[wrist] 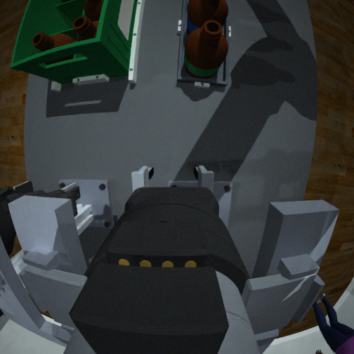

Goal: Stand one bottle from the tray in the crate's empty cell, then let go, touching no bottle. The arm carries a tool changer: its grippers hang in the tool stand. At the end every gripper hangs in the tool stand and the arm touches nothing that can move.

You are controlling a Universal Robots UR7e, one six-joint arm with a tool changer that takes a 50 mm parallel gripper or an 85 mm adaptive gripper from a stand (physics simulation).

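Note:
The green crate is at the upper left, cut off by the view's edge. Several brown bottles show in it; its empty cell cannot be made out for certain. The dark tray is at the top centre. In it stand a brown bottle with a green band and, behind, a brown bottle with a blue band. My gripper has a black body between the tool stand's grey posts. Its pale fingers are apart and empty, well short of the tray. Gold contacts show at its top; whether it is fully coupled is unclear.
Another black gripper shows at the left edge, partly hidden by a grey post. Bolted base plates lie below the stand. A white rail runs along the crate's right side. A person's legs show at the lower right.

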